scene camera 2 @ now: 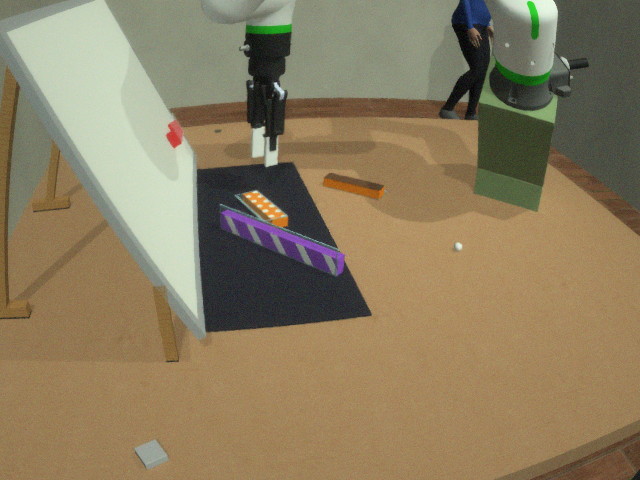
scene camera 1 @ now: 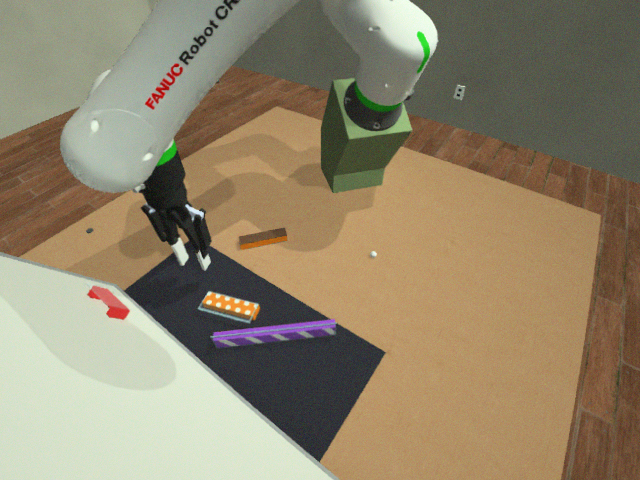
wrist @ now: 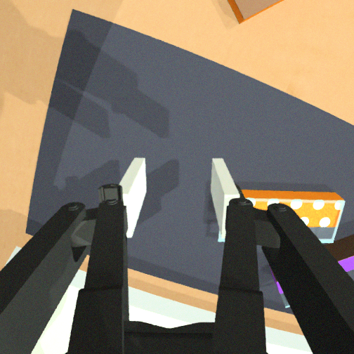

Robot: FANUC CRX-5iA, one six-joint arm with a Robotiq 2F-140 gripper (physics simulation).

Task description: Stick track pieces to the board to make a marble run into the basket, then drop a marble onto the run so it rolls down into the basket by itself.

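Pixels of known places: gripper, fingertip midpoint: (scene camera 2: 263, 160) (scene camera 1: 195, 263); arm's base, link origin: (scene camera 2: 521, 86) (scene camera 1: 372, 105).
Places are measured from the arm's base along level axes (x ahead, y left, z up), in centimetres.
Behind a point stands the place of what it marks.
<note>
My gripper (scene camera 1: 192, 263) @(x 52.9, y -8.0, z -22.9 cm) (scene camera 2: 264, 159) @(x 52.9, y -8.0, z -22.9 cm) (wrist: 178, 174) is partly open and empty, above the dark mat's back end. A dotted orange track piece (scene camera 1: 230, 305) @(x 53.0, y 4.5, z -27.1 cm) (scene camera 2: 264, 207) @(x 52.6, y 5.5, z -27.1 cm) (wrist: 296, 204) lies on the mat, beside the fingers in the wrist view. A striped purple track piece (scene camera 1: 273, 333) @(x 51.2, y 17.6, z -25.4 cm) (scene camera 2: 281, 243) @(x 49.7, y 18.8, z -27.1 cm) (wrist: 346, 264) lies near it. Another orange piece (scene camera 1: 263, 238) @(x 34.3, y -6.6, z -27.4 cm) (scene camera 2: 354, 186) @(x 34.0, y -5.7, z -27.8 cm) (wrist: 255, 9) lies on the table off the mat, its brown side up. The white marble (scene camera 1: 373, 254) @(x 18.0, y 17.9, z -28.1 cm) (scene camera 2: 458, 246) @(x 17.7, y 18.2, z -28.3 cm) rests on the table. A red piece (scene camera 1: 109, 301) @(x 71.2, y -1.5, z -12.1 cm) (scene camera 2: 175, 134) @(x 70.7, y 0.1, z -13.4 cm) is on the tilted white board (scene camera 1: 103, 413) @(x 76.7, y 24.0, z -0.1 cm) (scene camera 2: 77, 77) @(x 79.6, y 31.9, z 7.2 cm). I cannot make out the basket.
The dark mat (scene camera 1: 310, 387) @(x 52.8, y 29.6, z -29.3 cm) (scene camera 2: 279, 299) @(x 50.4, y 31.8, z -29.3 cm) (wrist: 200, 110) lies along the board's foot. The board stands on wooden legs (scene camera 2: 166, 325) @(x 65.5, y 46.5, z -23.0 cm). A small grey square (scene camera 2: 151, 454) @(x 66.5, y 64.7, z -28.4 cm) lies at the front. The arm's green base (scene camera 1: 361, 155) @(x 3.3, y 0.4, z -13.0 cm) (scene camera 2: 514, 144) @(x 1.0, y 1.8, z -13.0 cm) stands on the table, and a person (scene camera 2: 471, 51) is behind.
</note>
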